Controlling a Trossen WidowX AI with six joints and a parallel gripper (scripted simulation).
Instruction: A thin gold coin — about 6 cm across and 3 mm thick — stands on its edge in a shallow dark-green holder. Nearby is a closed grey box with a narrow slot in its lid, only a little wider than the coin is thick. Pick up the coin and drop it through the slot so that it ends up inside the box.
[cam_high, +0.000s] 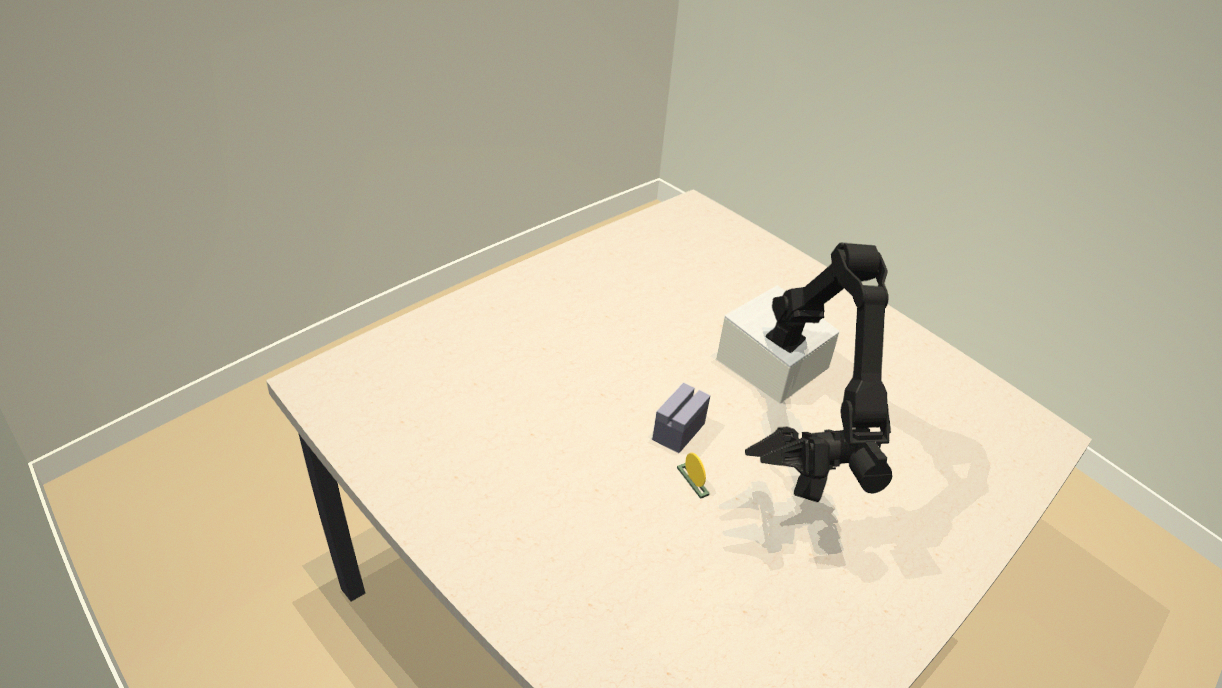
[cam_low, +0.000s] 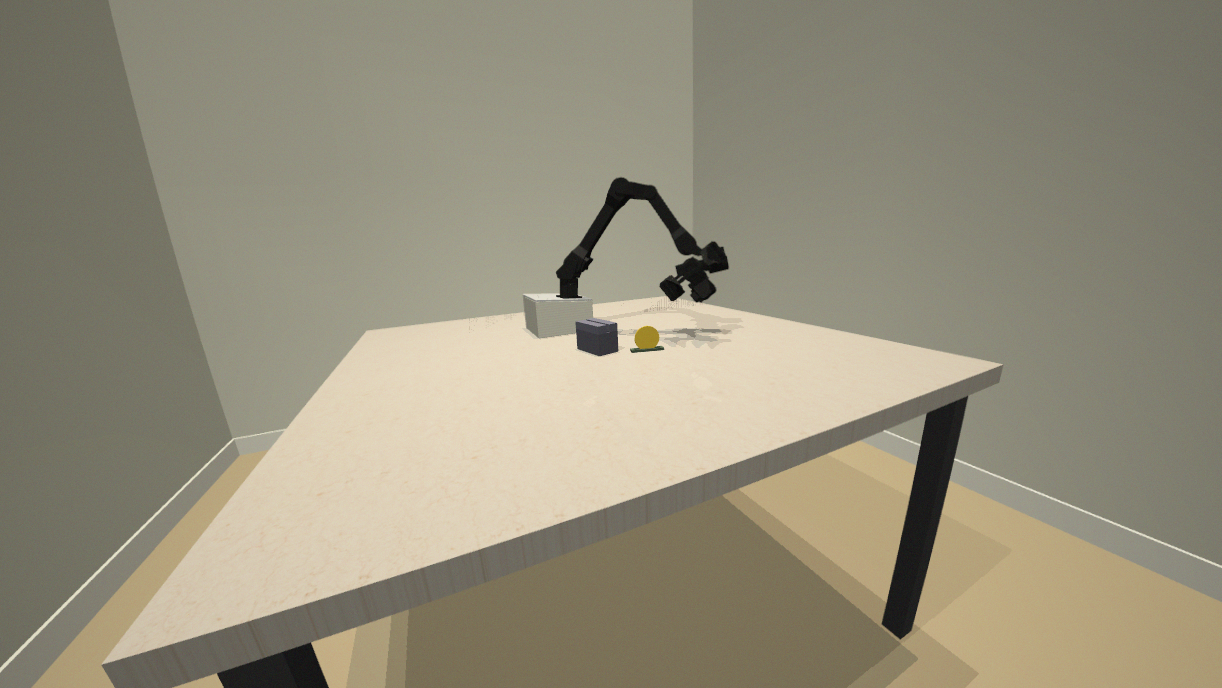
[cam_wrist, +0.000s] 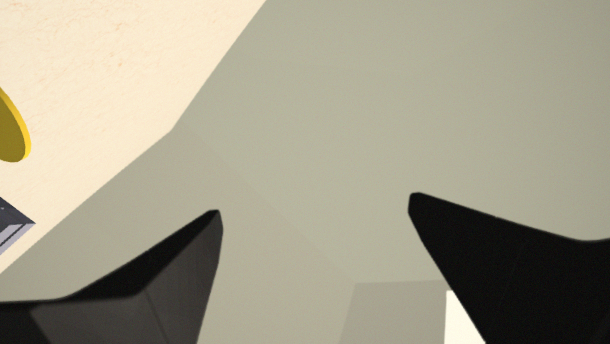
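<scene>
Now: the coin 40 mm behind my gripper tip, 120 mm to the right of it and 150 mm below it.
</scene>
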